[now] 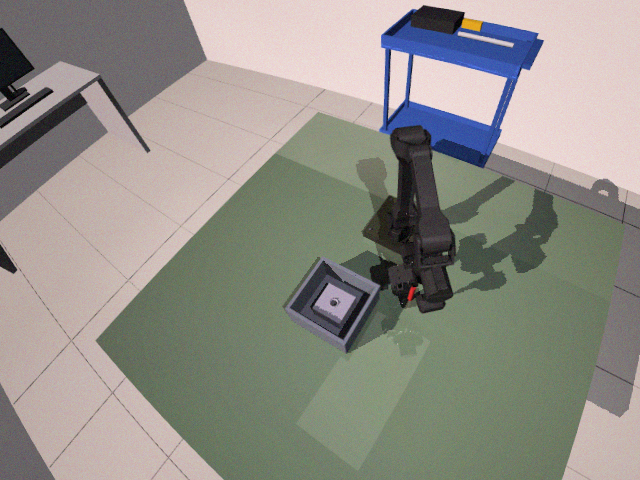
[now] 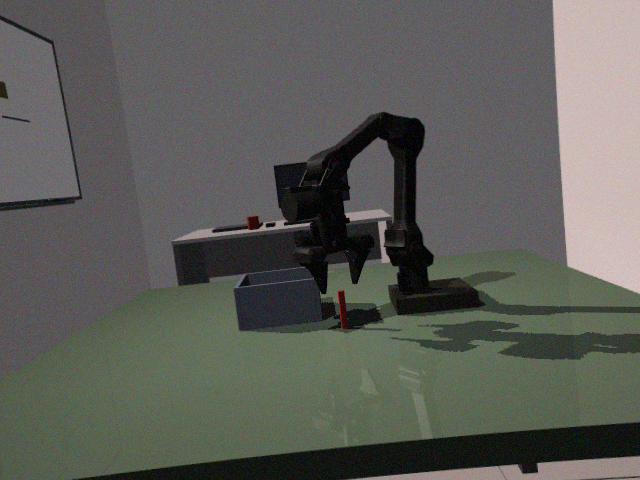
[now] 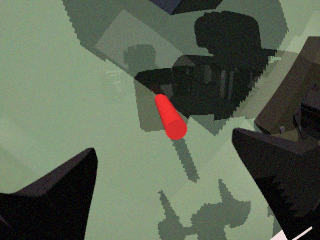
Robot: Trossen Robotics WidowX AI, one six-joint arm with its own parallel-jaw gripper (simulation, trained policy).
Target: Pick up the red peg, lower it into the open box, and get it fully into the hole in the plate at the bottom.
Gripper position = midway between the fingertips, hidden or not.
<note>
In view: my gripper (image 2: 339,288), a red peg (image 3: 175,128), a grey box (image 1: 299,309) and a light plate (image 1: 334,305).
My gripper is seen too in image 1 (image 1: 416,288) and in image 3 (image 3: 166,145). Image 2 misses the light plate, which is hidden by the grey box. Image 3 does not show the light plate: it is out of frame.
</note>
